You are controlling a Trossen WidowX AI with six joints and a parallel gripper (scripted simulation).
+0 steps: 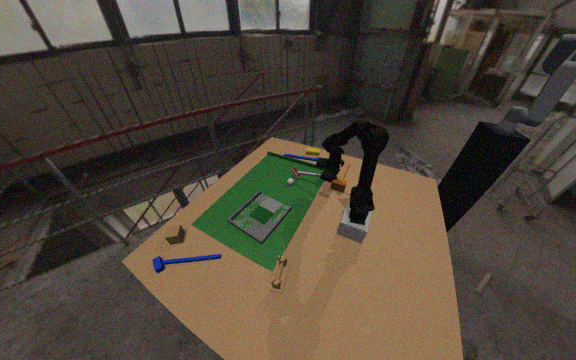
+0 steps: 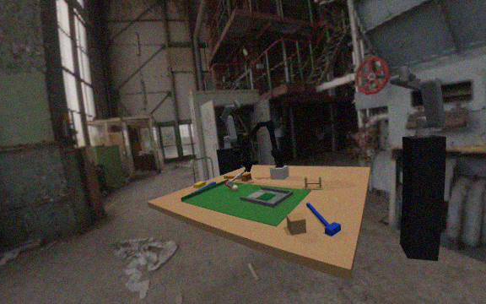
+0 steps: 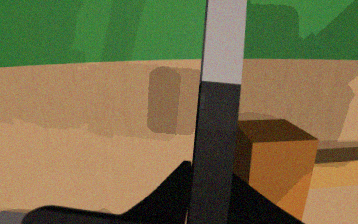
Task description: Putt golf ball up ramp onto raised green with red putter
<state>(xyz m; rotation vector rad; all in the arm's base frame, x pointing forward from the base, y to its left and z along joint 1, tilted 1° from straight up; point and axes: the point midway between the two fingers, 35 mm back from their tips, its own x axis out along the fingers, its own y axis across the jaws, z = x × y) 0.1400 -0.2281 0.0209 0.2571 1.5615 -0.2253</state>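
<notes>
Now: the red putter 110 mm ahead of my gripper tip and 30 mm to the right of it. From my gripper tip the other things lie so: white golf ball (230 mm ahead, 10 mm to the right, 60 mm below); blue mallet (530 mm ahead, 590 mm to the left, 70 mm below); wooden rack (130 mm ahead, 520 mm to the left, 50 mm below).
</notes>
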